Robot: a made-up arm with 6 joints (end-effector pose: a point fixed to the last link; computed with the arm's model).
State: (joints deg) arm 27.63 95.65 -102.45 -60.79 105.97 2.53
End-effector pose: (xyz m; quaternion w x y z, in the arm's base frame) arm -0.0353 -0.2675 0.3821 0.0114 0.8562 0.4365 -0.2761
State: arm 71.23 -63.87 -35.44 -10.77 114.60 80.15
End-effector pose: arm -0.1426 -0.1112 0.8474 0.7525 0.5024 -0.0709 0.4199
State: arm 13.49 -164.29 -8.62 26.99 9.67 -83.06
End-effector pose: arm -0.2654 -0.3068 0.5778 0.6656 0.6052 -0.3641 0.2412
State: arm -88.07 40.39 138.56 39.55 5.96 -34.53
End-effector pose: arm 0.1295 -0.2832 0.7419 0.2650 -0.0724 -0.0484 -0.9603
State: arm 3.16 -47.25 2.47 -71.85 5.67 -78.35
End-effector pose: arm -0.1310 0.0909 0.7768 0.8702 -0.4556 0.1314 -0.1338
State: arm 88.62 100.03 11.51 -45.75 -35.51 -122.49
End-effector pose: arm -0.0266 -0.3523 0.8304 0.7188 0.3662 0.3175 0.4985
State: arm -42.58 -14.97 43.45 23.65 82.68 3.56
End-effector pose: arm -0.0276 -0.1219 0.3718 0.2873 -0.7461 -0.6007 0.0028
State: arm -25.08 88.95 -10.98 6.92 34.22 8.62
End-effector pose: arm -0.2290 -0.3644 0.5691 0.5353 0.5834 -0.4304 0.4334
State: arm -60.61 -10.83 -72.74 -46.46 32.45 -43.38
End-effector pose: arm -0.2821 -0.2834 0.7447 0.8642 0.1954 -0.3499 0.3042
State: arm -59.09 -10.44 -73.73 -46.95 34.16 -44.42
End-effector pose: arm -0.2771 -0.2877 0.7517 0.8687 0.2040 -0.3398 0.2972
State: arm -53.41 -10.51 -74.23 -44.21 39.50 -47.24
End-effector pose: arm -0.2781 -0.2735 0.7632 0.8901 0.1889 -0.3332 0.2471
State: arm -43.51 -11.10 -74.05 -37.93 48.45 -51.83
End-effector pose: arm -0.2819 -0.2379 0.7789 0.9218 0.1378 -0.3267 0.1570
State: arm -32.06 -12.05 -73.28 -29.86 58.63 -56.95
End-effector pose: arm -0.2814 -0.1913 0.7930 0.9444 0.0571 -0.3181 0.0609
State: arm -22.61 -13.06 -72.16 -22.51 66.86 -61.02
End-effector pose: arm -0.2775 -0.1506 0.7986 0.9494 -0.0244 -0.3130 -0.0069
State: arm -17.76 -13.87 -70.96 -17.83 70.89 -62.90
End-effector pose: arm -0.2766 -0.1258 0.7957 0.9446 -0.0777 -0.3170 -0.0361
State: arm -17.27 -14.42 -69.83 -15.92 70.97 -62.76
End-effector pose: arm -0.2803 -0.1148 0.7883 0.9387 -0.0999 -0.3276 -0.0381
